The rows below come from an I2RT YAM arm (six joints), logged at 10 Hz.
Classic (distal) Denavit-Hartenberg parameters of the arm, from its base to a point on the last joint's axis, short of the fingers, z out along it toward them. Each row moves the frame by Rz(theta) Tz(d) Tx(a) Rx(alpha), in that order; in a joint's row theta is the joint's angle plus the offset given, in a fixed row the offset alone. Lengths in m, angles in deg.
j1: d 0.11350  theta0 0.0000  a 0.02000  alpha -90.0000
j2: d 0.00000  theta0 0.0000  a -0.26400  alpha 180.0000
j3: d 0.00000  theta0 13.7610  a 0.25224  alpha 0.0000
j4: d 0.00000  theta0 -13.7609  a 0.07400  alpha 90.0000
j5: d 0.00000  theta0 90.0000  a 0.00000  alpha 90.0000
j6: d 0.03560  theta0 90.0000  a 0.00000  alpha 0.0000
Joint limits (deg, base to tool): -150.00..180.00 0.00..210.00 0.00..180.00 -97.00..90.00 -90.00..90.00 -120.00..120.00
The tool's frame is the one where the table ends.
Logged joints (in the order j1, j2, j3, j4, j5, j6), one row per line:
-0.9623 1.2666 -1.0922 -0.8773 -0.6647 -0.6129
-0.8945 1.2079 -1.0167 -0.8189 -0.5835 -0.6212
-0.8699 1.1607 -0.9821 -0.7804 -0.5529 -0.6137
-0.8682 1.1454 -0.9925 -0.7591 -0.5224 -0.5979
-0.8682 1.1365 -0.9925 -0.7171 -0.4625 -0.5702
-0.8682 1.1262 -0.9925 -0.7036 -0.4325 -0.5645
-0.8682 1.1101 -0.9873 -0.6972 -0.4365 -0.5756
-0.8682 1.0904 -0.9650 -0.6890 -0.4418 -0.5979
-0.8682 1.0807 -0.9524 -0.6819 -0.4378 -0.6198
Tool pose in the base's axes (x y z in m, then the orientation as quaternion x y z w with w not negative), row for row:
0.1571 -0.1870 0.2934 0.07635 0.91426 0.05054 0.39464
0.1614 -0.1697 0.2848 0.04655 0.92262 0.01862 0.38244
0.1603 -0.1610 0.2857 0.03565 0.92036 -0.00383 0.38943
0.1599 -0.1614 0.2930 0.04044 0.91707 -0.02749 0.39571
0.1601 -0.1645 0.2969 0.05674 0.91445 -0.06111 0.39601
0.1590 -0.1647 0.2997 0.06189 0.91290 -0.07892 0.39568
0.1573 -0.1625 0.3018 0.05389 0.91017 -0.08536 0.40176
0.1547 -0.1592 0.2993 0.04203 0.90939 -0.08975 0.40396
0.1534 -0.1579 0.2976 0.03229 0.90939 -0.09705 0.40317
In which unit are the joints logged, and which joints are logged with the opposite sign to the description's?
The joints are logged in radians. Opposite sign: j3.
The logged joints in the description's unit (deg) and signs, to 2 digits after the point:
-55.14 72.57 62.58 -50.27 -38.08 -35.12
-51.25 69.21 58.25 -46.92 -33.43 -35.59
-49.84 66.50 56.27 -44.71 -31.68 -35.16
-49.74 65.63 56.87 -43.49 -29.93 -34.26
-49.74 65.12 56.87 -41.09 -26.50 -32.67
-49.74 64.53 56.87 -40.31 -24.78 -32.34
-49.74 63.60 56.57 -39.95 -25.01 -32.98
-49.74 62.48 55.29 -39.48 -25.31 -34.26
-49.74 61.92 54.57 -39.07 -25.08 -35.51

